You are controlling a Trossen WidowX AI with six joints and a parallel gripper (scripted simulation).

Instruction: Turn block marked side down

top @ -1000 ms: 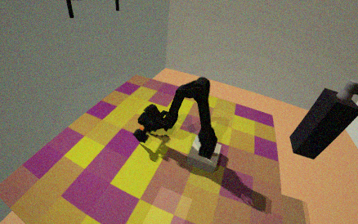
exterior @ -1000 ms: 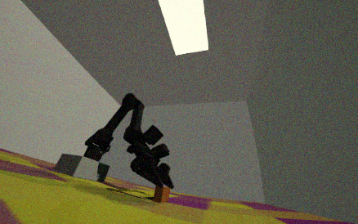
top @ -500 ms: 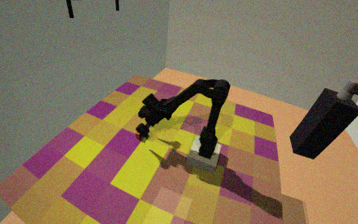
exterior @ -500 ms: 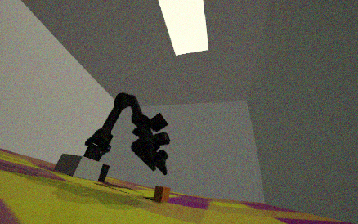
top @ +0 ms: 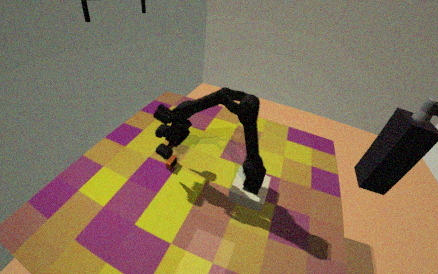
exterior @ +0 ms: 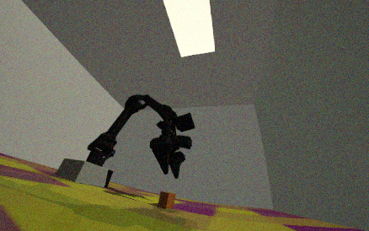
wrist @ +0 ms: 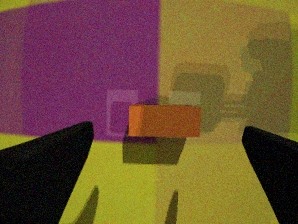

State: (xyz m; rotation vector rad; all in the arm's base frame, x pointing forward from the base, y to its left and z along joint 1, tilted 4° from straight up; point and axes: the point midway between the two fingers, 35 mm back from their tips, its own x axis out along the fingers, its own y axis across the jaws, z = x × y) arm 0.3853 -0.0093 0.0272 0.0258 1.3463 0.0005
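The block lies 10 mm behind my gripper tip and 70 mm below it.
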